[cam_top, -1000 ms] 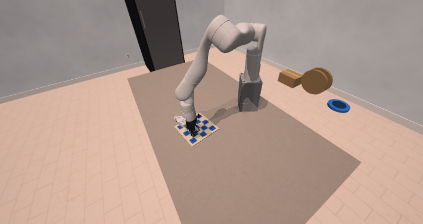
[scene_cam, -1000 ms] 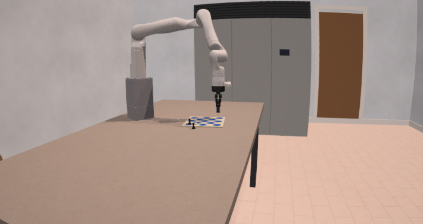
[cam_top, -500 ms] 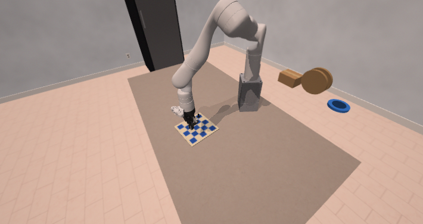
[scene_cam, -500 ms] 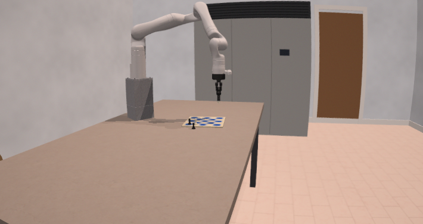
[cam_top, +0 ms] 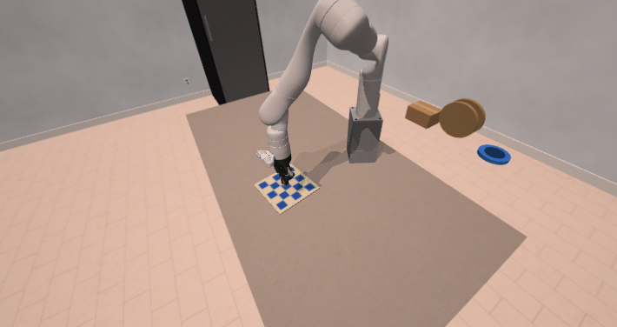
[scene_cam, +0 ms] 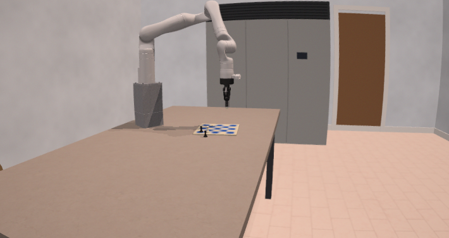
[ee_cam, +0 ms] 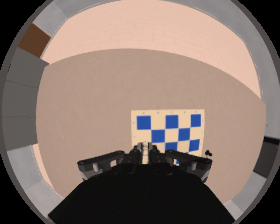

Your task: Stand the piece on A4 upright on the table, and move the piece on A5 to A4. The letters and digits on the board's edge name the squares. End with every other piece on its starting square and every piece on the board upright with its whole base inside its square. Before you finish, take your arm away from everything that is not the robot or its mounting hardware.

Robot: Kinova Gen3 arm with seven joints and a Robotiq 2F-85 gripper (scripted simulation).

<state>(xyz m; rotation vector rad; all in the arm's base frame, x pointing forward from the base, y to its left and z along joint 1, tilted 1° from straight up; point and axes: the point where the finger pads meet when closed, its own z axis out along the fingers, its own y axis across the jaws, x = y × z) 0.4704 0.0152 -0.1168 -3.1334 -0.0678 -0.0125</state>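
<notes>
The cream chessboard is 40 mm behind my hand, 70 mm to the right of it and 130 mm below it.
</notes>
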